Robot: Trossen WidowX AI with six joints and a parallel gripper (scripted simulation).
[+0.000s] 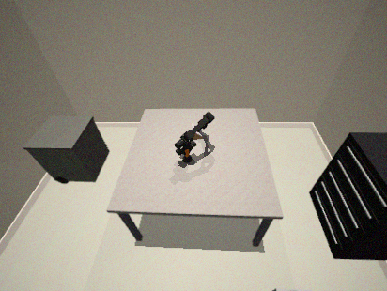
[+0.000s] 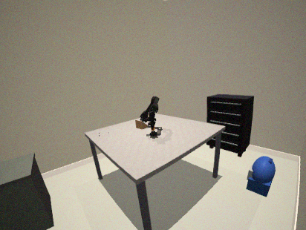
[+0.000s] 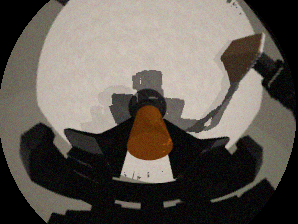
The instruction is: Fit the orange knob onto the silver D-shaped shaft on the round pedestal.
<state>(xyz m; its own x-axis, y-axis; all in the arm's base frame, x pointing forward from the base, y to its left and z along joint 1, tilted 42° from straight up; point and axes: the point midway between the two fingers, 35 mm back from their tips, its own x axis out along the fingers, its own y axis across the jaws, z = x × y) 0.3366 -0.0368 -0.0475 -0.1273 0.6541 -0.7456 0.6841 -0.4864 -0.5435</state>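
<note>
The dark round pedestal is 4 cm below my gripper tip. The rest, counted from my gripper tip: orange knob: 3 cm above.
</note>
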